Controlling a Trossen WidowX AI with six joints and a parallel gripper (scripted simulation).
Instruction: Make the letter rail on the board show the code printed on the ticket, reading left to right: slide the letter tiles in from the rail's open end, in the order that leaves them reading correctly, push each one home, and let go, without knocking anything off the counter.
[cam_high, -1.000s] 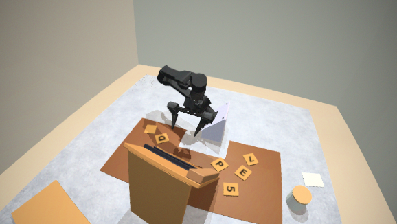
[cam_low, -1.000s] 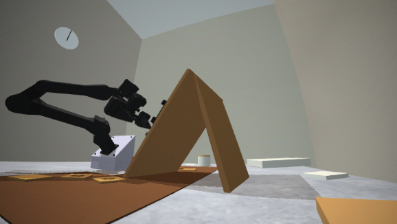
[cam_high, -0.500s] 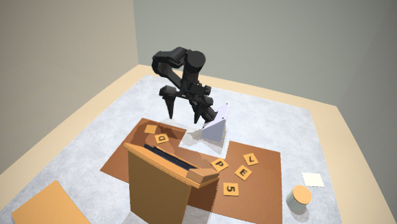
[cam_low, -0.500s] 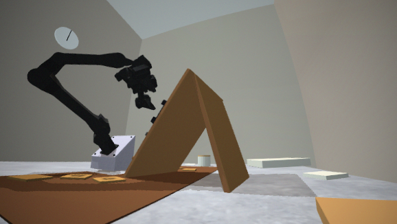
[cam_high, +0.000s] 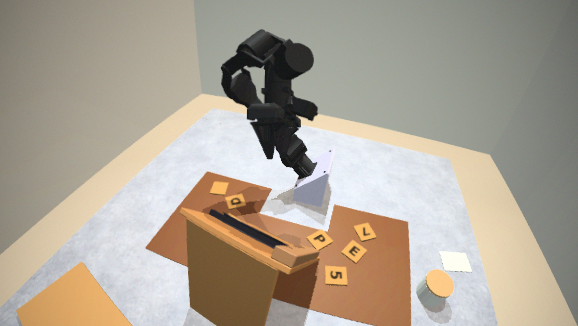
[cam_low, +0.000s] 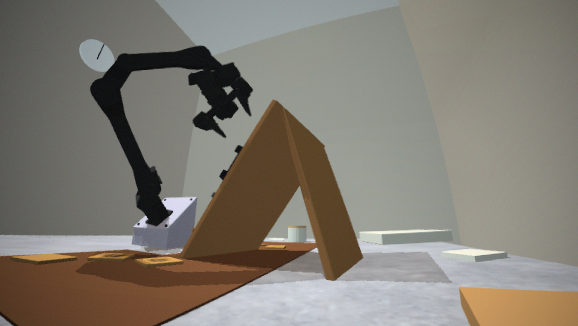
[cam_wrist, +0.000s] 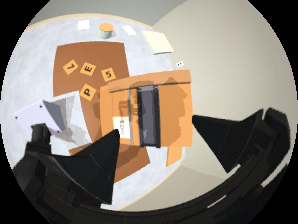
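Right now the letter tile is 8 cm behind my gripper tip, 23 cm to the left of it and 32 cm below it. Also, from my gripper tip: lidded jar 2 cm behind, 47 cm to the left, 29 cm below; white ticket 3 cm ahead, 4 cm to the right, 23 cm below; brown mat 7 cm behind, 2 cm to the left, 32 cm below.
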